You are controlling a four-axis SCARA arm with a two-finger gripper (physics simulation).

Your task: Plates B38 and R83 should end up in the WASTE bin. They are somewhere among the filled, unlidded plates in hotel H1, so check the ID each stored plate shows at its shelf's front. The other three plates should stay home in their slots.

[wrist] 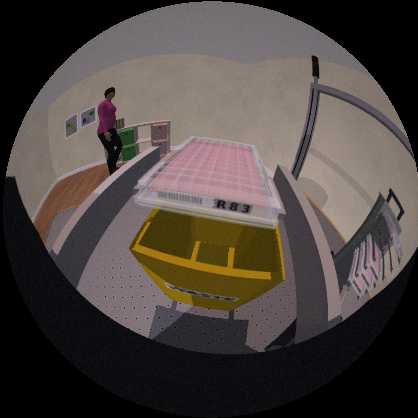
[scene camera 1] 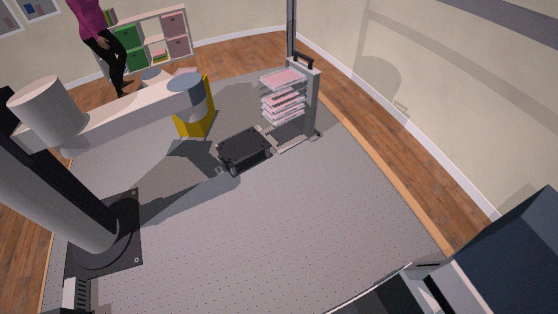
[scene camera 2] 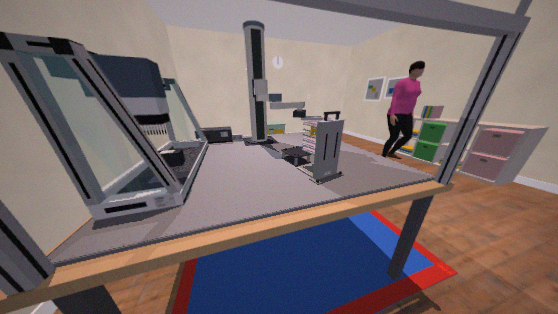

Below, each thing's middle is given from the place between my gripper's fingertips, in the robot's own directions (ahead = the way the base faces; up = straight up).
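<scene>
Plate R83 (wrist: 218, 179): 10 mm left of my hand.
</scene>
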